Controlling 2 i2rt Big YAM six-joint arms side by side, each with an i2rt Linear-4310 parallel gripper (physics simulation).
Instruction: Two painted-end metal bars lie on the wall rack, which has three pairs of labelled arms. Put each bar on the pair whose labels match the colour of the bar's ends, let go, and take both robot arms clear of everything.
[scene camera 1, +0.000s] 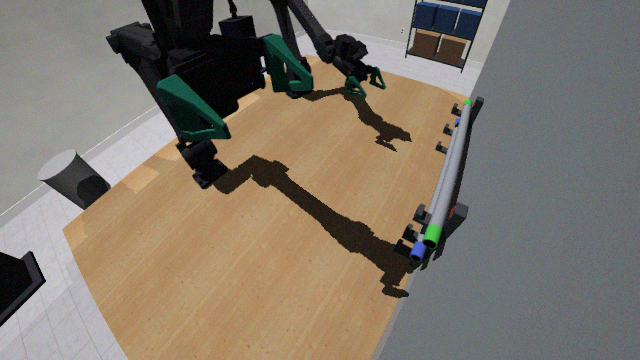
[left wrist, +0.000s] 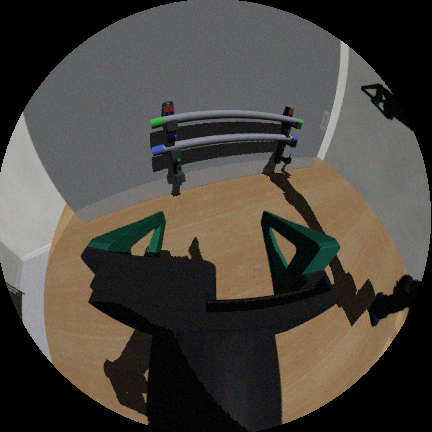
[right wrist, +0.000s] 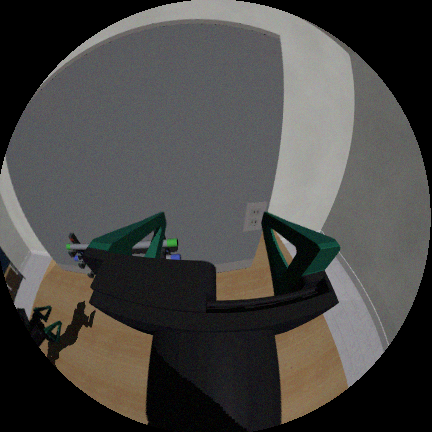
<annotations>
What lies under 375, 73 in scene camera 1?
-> My left gripper.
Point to my left gripper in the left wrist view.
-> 212, 216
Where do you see a wall panel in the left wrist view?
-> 93, 137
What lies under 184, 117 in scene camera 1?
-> My right gripper.
</annotations>
